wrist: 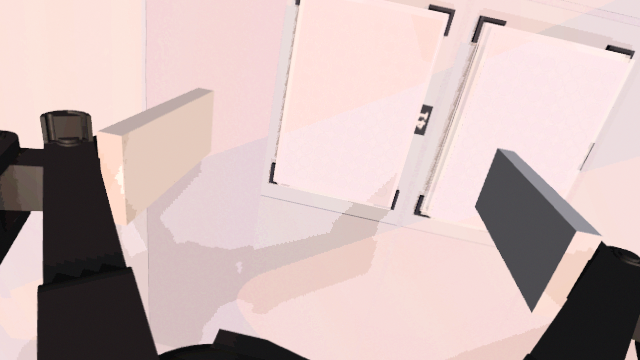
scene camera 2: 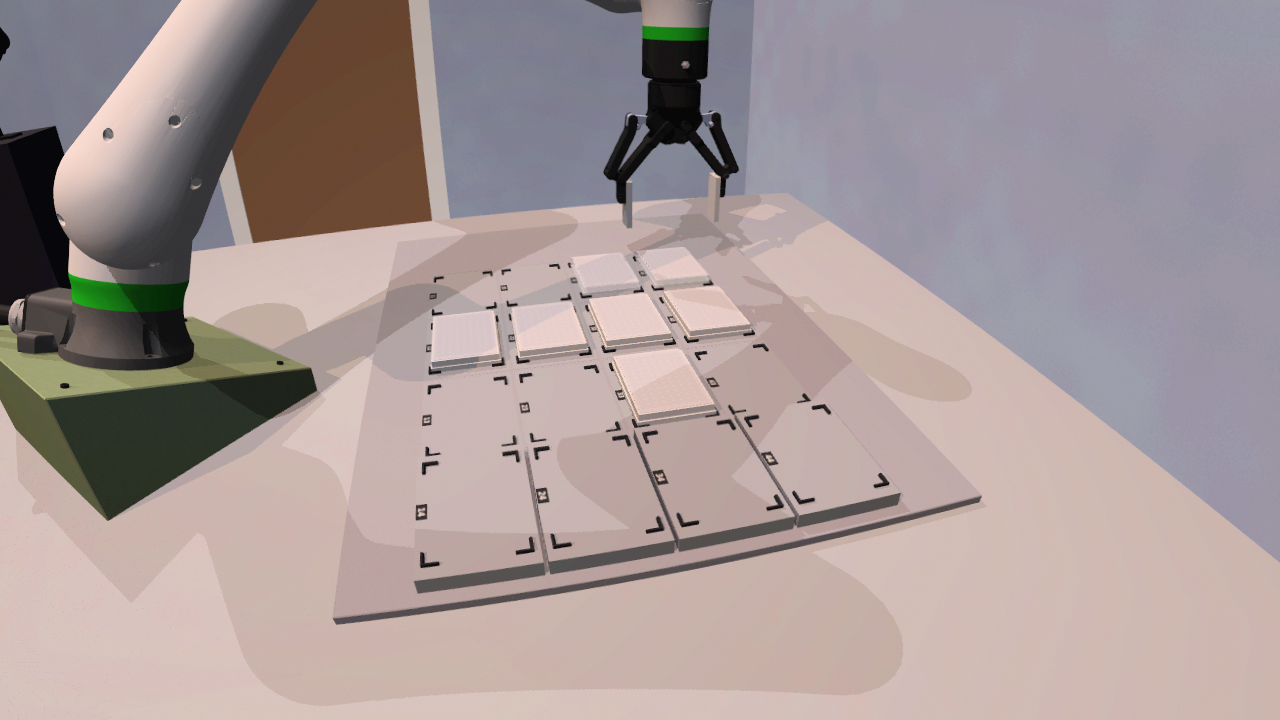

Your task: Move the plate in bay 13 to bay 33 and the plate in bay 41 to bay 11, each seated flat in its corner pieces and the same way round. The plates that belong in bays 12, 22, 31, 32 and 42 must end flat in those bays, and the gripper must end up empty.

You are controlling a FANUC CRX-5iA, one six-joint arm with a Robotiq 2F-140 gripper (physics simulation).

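Seen in the pictures: gripper, fingertip midpoint: (wrist: 347,149) (scene camera 2: 670,221); arm's base at its link origin: (scene camera 2: 127,353).
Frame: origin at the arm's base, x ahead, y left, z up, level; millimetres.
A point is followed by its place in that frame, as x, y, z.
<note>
My gripper (scene camera 2: 671,202) @[703, 265, -6] (wrist: 347,149) @[703, 265, -6] is open and empty, raised above the board's far side, beyond the far row. A pale plate (scene camera 2: 673,265) @[705, 250, -72] (wrist: 355,110) @[702, 262, -72] lies in bay 41 at the far right, within its corner pieces. Another plate (scene camera 2: 664,385) @[605, -82, -72] lies flat in bay 33. Bay 13 (scene camera 2: 471,420) @[394, -84, -86] and bay 11 (scene camera 2: 462,291) @[382, 260, -86] hold no plate. Plates lie flat in bay 31 (scene camera 2: 605,272) @[598, 245, -72] (wrist: 530,115) @[600, 240, -72], bay 12 (scene camera 2: 465,338) @[389, 79, -72], bay 22 (scene camera 2: 548,328) @[495, 81, -72], bay 32 (scene camera 2: 628,318) @[600, 86, -72] and bay 42 (scene camera 2: 707,310) @[708, 87, -72]. In the wrist view, the right finger covers part of the bay 31 plate.
The grey board (scene camera 2: 375,573) @[309, -291, -86] lies on the pale table (scene camera 2: 1029,608) @[823, -446, -96]. The near row of bays has raised front edges and black corner pieces. The arm's green base (scene camera 2: 205,411) @[108, -73, -44] stands left of the board. A wall (scene camera 2: 1029,179) rises behind and to the right.
</note>
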